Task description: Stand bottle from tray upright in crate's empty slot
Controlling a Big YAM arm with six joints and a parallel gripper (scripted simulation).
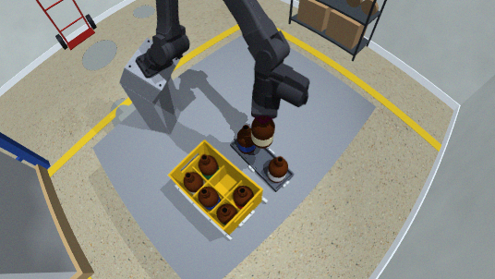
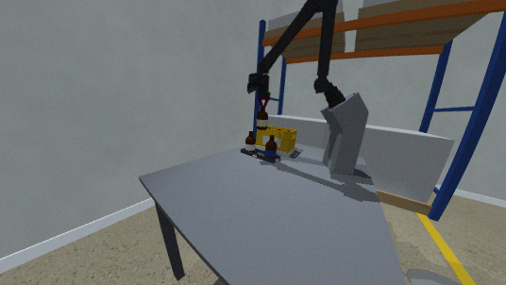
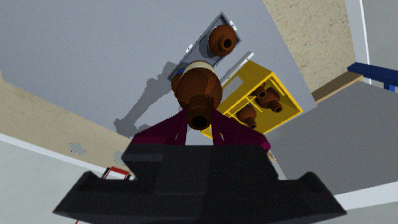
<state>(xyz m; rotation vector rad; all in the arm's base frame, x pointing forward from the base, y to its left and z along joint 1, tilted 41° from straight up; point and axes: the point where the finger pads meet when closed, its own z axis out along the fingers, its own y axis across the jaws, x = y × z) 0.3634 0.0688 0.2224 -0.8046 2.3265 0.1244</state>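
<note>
My gripper is now 60 mm above the glass bottle. The rest, counted from my hand: yellow crate 220 mm to the right, 250 mm below; dark tray 320 mm below.
</note>
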